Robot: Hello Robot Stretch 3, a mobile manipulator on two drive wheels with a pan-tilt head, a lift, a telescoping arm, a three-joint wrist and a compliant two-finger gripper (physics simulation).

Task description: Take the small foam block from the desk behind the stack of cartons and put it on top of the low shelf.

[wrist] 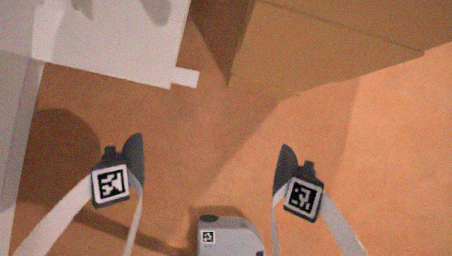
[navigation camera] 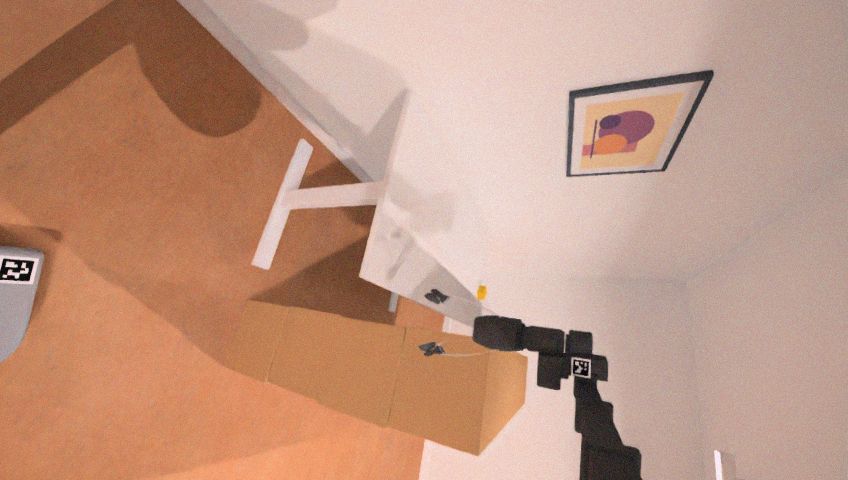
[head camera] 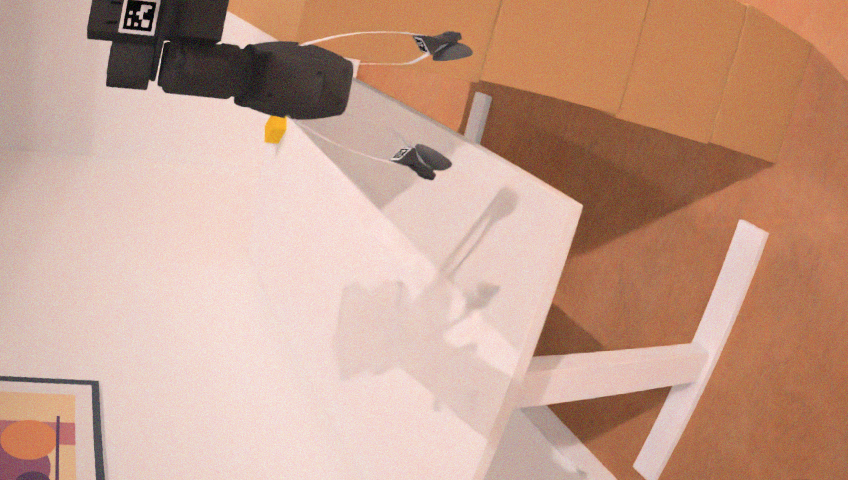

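Pixels of known places: gripper, between the fingertips: (wrist: 211, 158) (navigation camera: 422, 320) (head camera: 457, 107); robot's base, origin of its link: (wrist: 208, 245).
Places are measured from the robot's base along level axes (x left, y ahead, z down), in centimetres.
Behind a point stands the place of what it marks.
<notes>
The small yellow foam block (head camera: 274, 129) @(x -204.9, y 4.0, z -75.8 cm) (navigation camera: 481, 292) @(x -204.6, y 3.8, z -75.2 cm) is on the white desk (head camera: 535, 231) @(x -76.9, y 11.5, z -72.0 cm) (navigation camera: 380, 255) @(x -77.4, y 14.0, z -72.0 cm) (wrist: 145, 55) @(x -76.5, y 10.7, z -72.0 cm), at its far end near the wall and just beside the wrist in the head view. It does not show in the wrist view. My gripper (head camera: 445, 104) @(x -61.6, y -2.3, z -96.4 cm) (navigation camera: 433, 322) @(x -61.6, y -2.3, z -96.4 cm) (wrist: 211, 158) @(x -61.6, y -2.3, z -96.4 cm) is open and empty, its fingers wide apart. It is above the gap between desk and cartons, pointing away from the block. The stack of cartons (head camera: 559, 53) @(x -80.8, y -14.8, z -69.2 cm) (navigation camera: 339, 362) @(x -79.0, y -22.6, z -59.1 cm) (wrist: 320, 50) @(x -79.0, y -22.9, z -71.0 cm) stands beside the desk. I cannot make out the low shelf.
My grey base (navigation camera: 14, 315) @(x -14.4, y -10.4, z -16.0 cm) (wrist: 227, 240) @(x -11.4, y -8.8, z -16.0 cm) is on the orange-brown floor (navigation camera: 148, 196) @(x -39.3, y 26.4, z 0.0 cm). A white desk leg (head camera: 612, 374) @(x -89.3, y 40.0, z -35.7 cm) (navigation camera: 333, 195) @(x -89.4, y 40.4, z -36.1 cm) with a long foot stands under the desk. A framed picture (head camera: 29, 440) @(x -137.2, y 74.5, z -146.1 cm) (navigation camera: 618, 130) @(x -129.0, y 76.4, z -148.5 cm) hangs on the wall.
</notes>
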